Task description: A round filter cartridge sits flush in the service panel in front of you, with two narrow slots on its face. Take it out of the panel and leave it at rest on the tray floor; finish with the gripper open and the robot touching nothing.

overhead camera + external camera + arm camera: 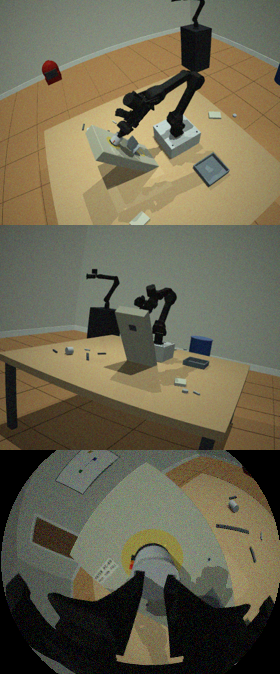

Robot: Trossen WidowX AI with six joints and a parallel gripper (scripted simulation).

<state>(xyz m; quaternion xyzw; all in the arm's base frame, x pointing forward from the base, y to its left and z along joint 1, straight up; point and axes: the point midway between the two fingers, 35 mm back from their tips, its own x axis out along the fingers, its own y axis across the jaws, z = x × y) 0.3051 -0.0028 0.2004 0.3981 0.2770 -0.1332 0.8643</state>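
My gripper tip is now 100 mm above the grey service panel. Round my gripper tip: round filter cartridge: 10 mm ahead, 10 mm below; then tray: 380 mm behind, 290 mm to the left, 270 mm below.
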